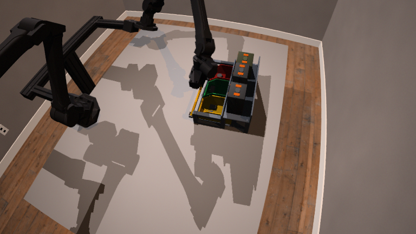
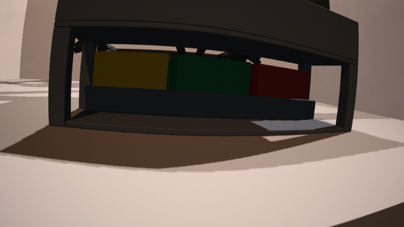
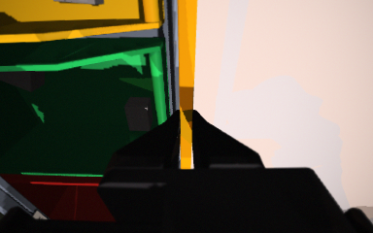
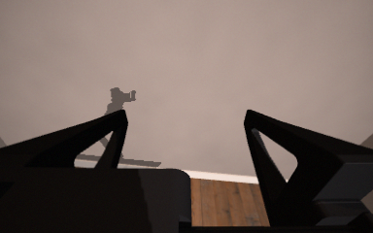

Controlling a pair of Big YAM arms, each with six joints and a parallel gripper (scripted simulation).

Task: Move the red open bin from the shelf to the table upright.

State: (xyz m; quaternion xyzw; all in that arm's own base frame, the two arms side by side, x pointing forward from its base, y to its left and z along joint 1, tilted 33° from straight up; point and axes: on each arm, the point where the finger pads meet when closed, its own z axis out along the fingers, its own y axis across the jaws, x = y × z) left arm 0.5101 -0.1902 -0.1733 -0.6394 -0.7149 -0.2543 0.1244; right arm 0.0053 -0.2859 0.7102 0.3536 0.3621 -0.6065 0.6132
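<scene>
Now: the green bin 10 cm ahead of my left hand and 2 cm below it. From my left hand the other things lie so: red open bin (10 cm ahead, 12 cm to the left, 2 cm below); grey shelf (13 cm ahead).
</scene>
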